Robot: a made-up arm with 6 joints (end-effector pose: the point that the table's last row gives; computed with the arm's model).
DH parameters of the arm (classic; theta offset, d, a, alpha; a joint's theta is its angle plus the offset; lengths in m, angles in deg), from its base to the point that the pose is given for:
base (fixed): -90 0.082 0 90
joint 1: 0 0.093 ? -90
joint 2: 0 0.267 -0.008 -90
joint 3: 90 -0.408 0.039 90
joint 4: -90 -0.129 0.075 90
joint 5: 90 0.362 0.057 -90
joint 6: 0 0.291 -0.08 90
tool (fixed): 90 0.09 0 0
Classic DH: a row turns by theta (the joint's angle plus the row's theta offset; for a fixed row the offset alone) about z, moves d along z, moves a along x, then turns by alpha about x.
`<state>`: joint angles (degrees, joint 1 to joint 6).
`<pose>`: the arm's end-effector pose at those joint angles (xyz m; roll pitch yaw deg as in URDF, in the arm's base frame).
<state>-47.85 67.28 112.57 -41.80 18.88 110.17</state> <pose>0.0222 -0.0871 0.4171 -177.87 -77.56 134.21</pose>
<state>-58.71 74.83 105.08 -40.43 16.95 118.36</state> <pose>0.0076 -0.1461 0.3970 151.48 -71.36 169.61</pose>
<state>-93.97 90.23 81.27 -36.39 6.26 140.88</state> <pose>-0.0016 -0.2788 0.2276 125.93 -52.62 -173.05</pose>
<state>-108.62 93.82 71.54 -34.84 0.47 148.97</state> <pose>0.0136 -0.2941 0.1357 115.92 -52.84 -171.83</pose>
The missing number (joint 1, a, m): -0.181
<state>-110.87 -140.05 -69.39 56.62 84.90 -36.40</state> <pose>0.6643 -0.0870 0.5941 49.98 0.43 76.57</pose>
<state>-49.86 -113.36 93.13 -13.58 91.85 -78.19</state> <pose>-0.1840 -0.0428 1.0691 4.31 -43.15 -93.51</pose>
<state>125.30 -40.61 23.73 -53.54 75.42 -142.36</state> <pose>-0.0017 0.0655 -0.6496 147.45 39.63 -15.17</pose>
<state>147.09 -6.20 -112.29 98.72 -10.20 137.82</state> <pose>-0.8553 -0.1506 -0.4009 -130.31 21.04 -92.69</pose>
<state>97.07 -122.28 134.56 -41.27 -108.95 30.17</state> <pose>-0.1501 -0.2091 -0.3996 100.34 -9.64 -55.22</pose>
